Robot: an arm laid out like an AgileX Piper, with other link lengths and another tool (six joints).
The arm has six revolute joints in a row. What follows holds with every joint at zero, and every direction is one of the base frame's.
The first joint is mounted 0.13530 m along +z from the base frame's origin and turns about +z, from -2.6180 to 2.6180 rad.
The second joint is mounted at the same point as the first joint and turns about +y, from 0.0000 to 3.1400 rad.
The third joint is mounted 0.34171 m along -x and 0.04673 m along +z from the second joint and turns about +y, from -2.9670 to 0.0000 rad.
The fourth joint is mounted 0.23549 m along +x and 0.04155 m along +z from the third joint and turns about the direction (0.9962, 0, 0.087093), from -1.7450 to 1.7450 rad.
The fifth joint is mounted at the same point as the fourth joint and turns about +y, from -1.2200 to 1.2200 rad.
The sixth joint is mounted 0.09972 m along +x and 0.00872 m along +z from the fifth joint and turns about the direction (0.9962, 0, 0.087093), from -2.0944 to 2.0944 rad.
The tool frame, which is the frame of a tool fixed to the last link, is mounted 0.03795 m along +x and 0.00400 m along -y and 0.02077 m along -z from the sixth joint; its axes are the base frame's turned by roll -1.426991, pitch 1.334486 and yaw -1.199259 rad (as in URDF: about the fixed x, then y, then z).
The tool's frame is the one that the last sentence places.
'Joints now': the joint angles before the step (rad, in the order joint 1, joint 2, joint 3, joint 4, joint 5, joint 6). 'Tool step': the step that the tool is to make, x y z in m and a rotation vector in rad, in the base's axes. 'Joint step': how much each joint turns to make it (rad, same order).
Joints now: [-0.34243, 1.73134, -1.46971, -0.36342, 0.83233, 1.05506]
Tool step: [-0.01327, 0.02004, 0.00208, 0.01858, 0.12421, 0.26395]
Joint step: [0.00927, -0.02513, 0.00000, 0.17237, 0.07589, -0.36533]
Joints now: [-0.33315, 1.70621, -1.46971, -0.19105, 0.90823, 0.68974]
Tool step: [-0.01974, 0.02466, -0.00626, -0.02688, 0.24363, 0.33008]
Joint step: [0.05761, -0.00139, -0.00001, 0.04871, 0.18189, -0.34344]
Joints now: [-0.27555, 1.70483, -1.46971, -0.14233, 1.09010, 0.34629]
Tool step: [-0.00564, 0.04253, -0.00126, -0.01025, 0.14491, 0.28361]
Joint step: [0.12718, 0.00000, 0.00000, 0.01170, 0.11796, -0.18243]
